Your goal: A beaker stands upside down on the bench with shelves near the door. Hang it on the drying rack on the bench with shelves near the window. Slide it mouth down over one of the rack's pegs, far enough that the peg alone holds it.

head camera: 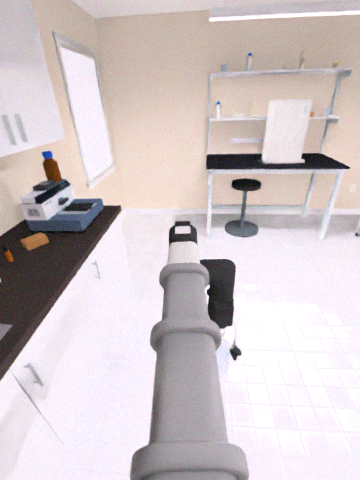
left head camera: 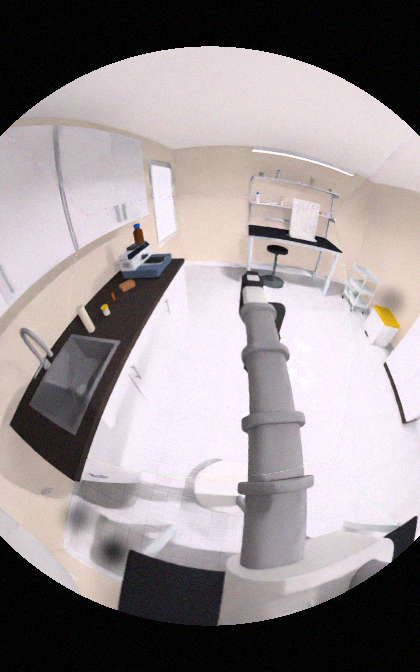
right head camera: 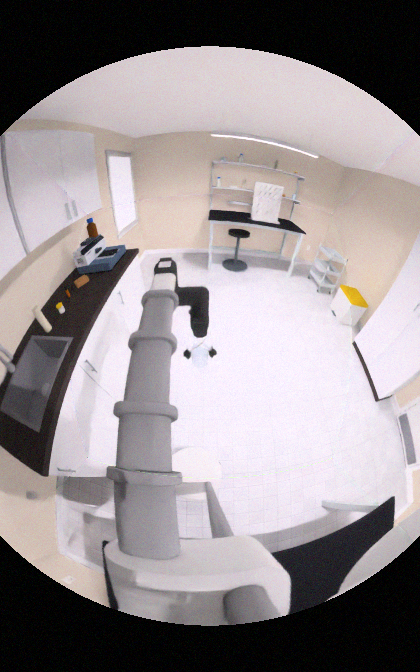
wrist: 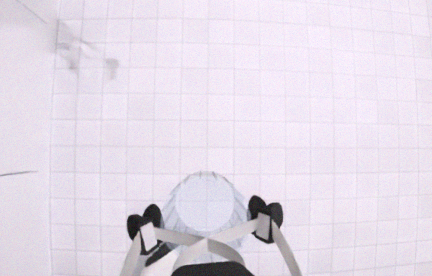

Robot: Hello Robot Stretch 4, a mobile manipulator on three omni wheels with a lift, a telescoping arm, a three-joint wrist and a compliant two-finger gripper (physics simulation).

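Frame: origin at the robot's base, x right, y back, z down, level; metres.
Seen in the pictures: gripper, between the fingertips: (wrist: 205,215).
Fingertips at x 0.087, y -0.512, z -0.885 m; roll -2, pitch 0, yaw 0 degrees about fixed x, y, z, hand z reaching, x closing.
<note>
A point is followed by its place in that frame.
My gripper (right head camera: 200,353) (wrist: 205,215) {z -0.885, x 0.087, y -0.512 m} is shut on the clear, pale-blue beaker (head camera: 223,357) {z -0.927, x 0.100, y -0.486 m} (right head camera: 200,357) (wrist: 204,202) {z -0.932, x 0.087, y -0.534 m}, with one finger on each side. The beaker's round base faces up to the wrist camera, so it is mouth down, in the air above the tiled floor. In the head view the arm hides part of both. The drying rack (head camera: 287,132) {z -1.199, x 1.205, y -2.967 m} (left head camera: 305,220) (right head camera: 266,202), an upright white board, stands on the black bench (head camera: 231,161) {z -0.886, x 0.611, y -3.026 m} (left head camera: 265,231) (right head camera: 227,215) with shelves, far ahead to the right. Its pegs are faint small marks in the right head view.
A black stool (head camera: 246,185) {z -0.632, x 0.781, y -2.870 m} (left head camera: 277,249) (right head camera: 239,233) stands before the bench. The dark counter (head camera: 37,280) {z -0.882, x -0.637, y -0.887 m} (left head camera: 125,320) (right head camera: 92,310) with a sink and blue-and-white device runs along the left. A cart (left head camera: 356,302) and a yellow-lidded bin (left head camera: 386,317) (right head camera: 353,296) stand at the right.
</note>
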